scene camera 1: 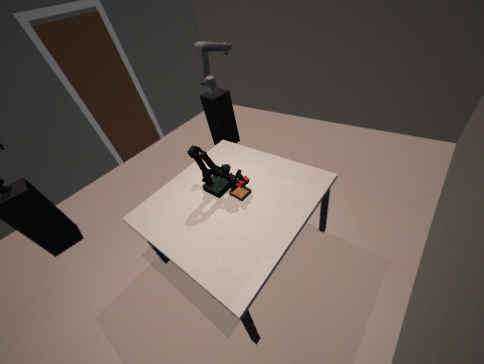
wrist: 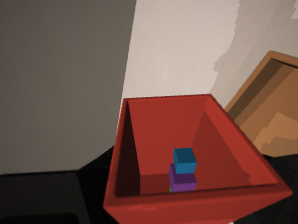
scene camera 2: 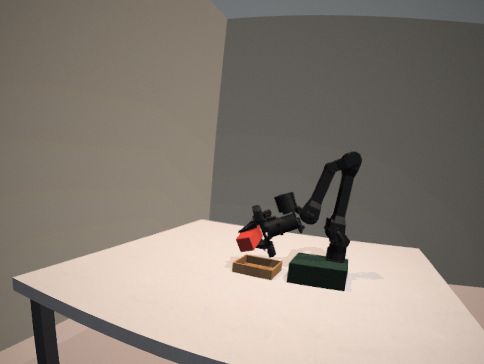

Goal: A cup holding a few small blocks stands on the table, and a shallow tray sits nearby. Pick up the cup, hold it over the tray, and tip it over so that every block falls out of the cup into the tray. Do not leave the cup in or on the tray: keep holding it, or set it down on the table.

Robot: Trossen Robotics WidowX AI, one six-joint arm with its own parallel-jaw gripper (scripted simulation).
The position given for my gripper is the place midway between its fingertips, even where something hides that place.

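My gripper appears at (scene camera 2: 240, 239), and the wrist view has my gripper too, at (wrist: 161, 137). I can also see a red cup (wrist: 231, 172).
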